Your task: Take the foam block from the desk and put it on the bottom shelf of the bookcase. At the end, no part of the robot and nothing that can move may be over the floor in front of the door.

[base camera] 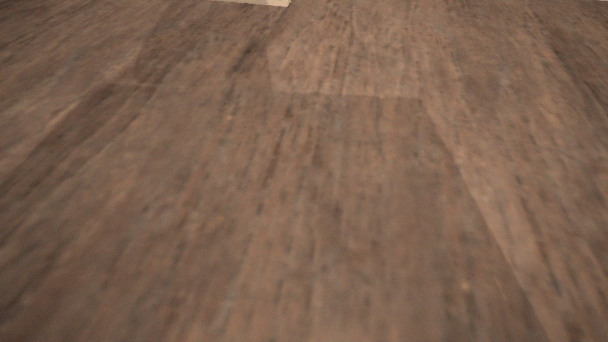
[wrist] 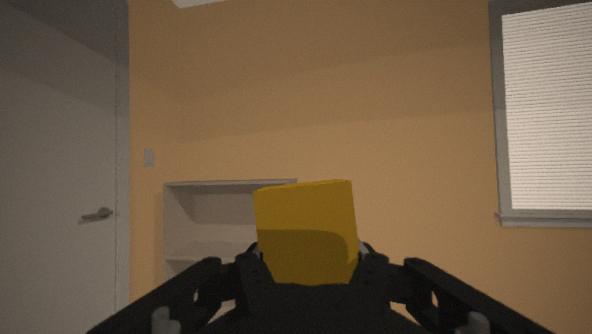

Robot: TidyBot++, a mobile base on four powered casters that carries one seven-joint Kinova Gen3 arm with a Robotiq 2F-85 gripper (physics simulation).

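Places are measured from the arm's base along level axes (x ahead, y left, z up), in millimetres.
Where they show: gripper, fingertip midpoint: (wrist: 309, 248).
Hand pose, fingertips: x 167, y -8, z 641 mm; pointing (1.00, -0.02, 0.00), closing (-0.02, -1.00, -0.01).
After its pixels a point has its place.
My gripper (wrist: 309, 248) @[x 167, y -8, z 641 mm] is shut on the yellow foam block (wrist: 305, 215) @[x 131, y -5, z 674 mm], which stands up between the fingertips in the wrist view. The pale bookcase (wrist: 230, 182) @[x 1195, y 424, z 656 mm] stands against the orange wall behind the block, left of centre. Its top board and an inner shelf show; the block and gripper hide its right part and most of its lower part. The bottom shelf cannot be made out. The grey door (wrist: 60, 150) @[x 853, y 1031, z 824 mm] with its lever handle is at the left of the wrist view. In the base camera view a small piece of a pale object (base camera: 277, 2) @[x 1155, y 101, z -386 mm] shows at the top edge.
The orange wall (wrist: 400, 150) @[x 1355, y -641, z 831 mm] fills the middle and right of the wrist view. A window (wrist: 547, 115) @[x 1241, y -1419, z 995 mm] with a closed blind is at the right. A light switch (wrist: 149, 158) @[x 1290, y 982, z 821 mm] is between the door and the bookcase. Brown wood floor (base camera: 310, 200) @[x 416, y -7, z -396 mm] with faint shadows fills most of the base camera view.
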